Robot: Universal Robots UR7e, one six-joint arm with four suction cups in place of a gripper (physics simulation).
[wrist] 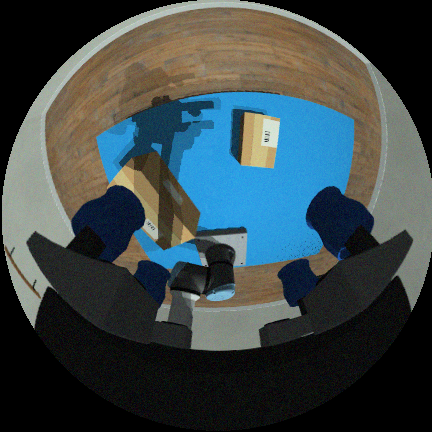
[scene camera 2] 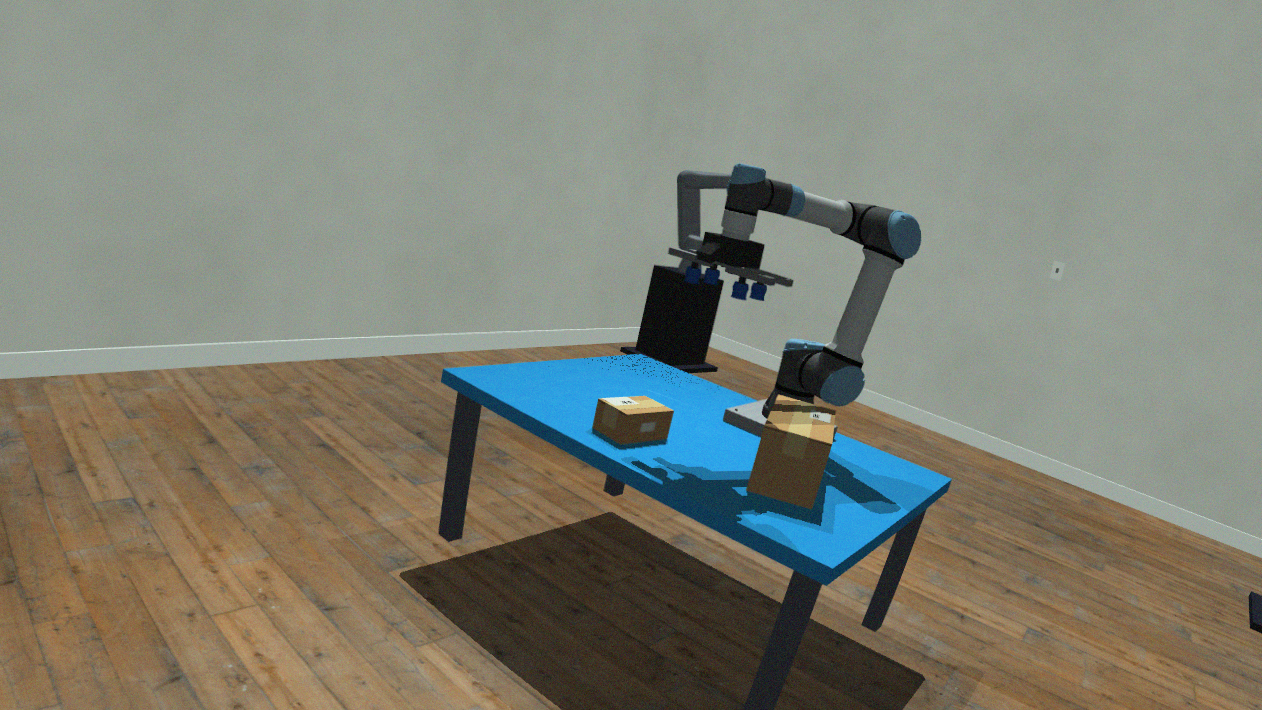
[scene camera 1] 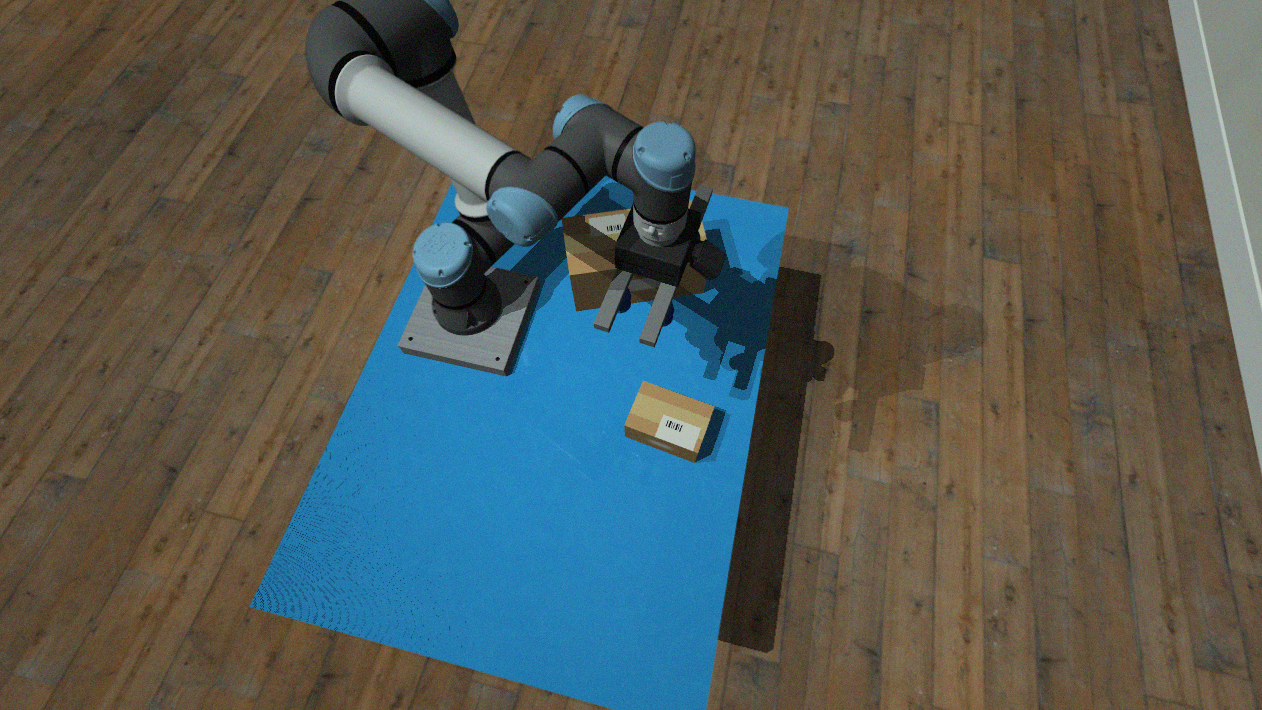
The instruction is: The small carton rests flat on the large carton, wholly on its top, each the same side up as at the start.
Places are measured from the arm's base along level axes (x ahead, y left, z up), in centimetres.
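Where they show: hand, its tool point: (wrist: 225,250) (scene camera 2: 723,290); arm's base, origin of its link: (wrist: 220,253) (scene camera 1: 468,305).
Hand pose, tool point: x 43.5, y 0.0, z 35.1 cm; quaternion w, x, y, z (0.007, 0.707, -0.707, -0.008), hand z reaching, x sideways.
Note:
Things, the pixels of their centre, and the offset from my tool point. Level surfaces: height alone.
- small carton, middle of its body: (scene camera 1: 668,421) (scene camera 2: 633,419) (wrist: 256,140) dz -35.1, dx +7.9, dy -11.3 cm
- large carton, middle of its body: (scene camera 1: 634,256) (scene camera 2: 794,448) (wrist: 157,201) dz -31.1, dx -11.3, dy +22.4 cm
- blue table, height of its surface: dz -38.8 cm
The small carton (scene camera 1: 668,421) (scene camera 2: 632,421) (wrist: 259,140) lies flat on the blue table, its white barcode label up, apart from the large carton. The large carton (scene camera 1: 593,260) (scene camera 2: 789,461) (wrist: 159,200) is taller and stands on the table beside the arm's base, a barcode label on its top. The arm partly hides it in scene camera 1, and a suction cup covers part of it in the wrist view. My gripper (scene camera 1: 638,304) (scene camera 2: 725,284) (wrist: 216,250), with four dark blue suction cups, is open and hangs high above the table, with no carton on its cups.
The blue table (scene camera 1: 494,529) (scene camera 2: 529,397) (wrist: 295,175) bears both cartons and the arm's grey base plate (scene camera 1: 458,347) (scene camera 2: 743,417) (wrist: 240,245). A black pedestal (scene camera 2: 679,317) stands on the floor behind the table in scene camera 2. The arm's shadow falls across the table near the large carton.

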